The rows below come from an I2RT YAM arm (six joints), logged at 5 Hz.
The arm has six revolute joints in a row. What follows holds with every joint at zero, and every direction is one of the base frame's. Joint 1 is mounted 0.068 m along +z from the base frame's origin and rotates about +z. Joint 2 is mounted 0.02 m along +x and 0.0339 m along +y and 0.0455 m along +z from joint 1 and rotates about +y. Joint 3 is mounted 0.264 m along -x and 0.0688 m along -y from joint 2 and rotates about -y. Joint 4 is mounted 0.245 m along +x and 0.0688 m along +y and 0.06 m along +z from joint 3 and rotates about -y. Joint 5 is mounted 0.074 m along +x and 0.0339 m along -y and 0.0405 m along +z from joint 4 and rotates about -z. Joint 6 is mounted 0.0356 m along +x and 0.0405 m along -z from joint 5 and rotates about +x. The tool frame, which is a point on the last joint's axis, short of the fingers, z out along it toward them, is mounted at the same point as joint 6; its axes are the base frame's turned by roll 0, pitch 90 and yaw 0 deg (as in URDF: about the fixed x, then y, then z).
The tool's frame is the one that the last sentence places.
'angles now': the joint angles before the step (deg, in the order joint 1, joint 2, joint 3, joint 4, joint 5, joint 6). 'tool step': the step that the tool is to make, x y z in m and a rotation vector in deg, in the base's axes. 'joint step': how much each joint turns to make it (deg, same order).
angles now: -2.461, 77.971, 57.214, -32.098, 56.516, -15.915
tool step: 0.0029, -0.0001, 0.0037, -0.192, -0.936, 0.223
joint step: 0.004, 0.200, 0.696, 0.850, -0.014, -0.482
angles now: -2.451, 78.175, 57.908, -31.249, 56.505, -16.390
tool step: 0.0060, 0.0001, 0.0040, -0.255, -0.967, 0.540
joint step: 0.063, 0.785, 1.136, 1.386, -0.137, -0.912
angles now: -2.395, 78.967, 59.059, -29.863, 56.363, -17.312
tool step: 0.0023, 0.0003, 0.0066, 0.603, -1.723, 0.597
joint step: 0.017, -0.137, 1.061, 0.490, -0.889, 0.011
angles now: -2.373, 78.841, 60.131, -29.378, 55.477, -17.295
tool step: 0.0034, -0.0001, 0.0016, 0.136, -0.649, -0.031
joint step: 0.001, 0.611, 0.751, 0.310, -0.099, 0.234
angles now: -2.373, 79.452, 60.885, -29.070, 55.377, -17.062
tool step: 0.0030, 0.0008, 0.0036, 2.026, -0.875, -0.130
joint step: 0.083, 0.831, 1.960, -2.495, -1.397, 2.645
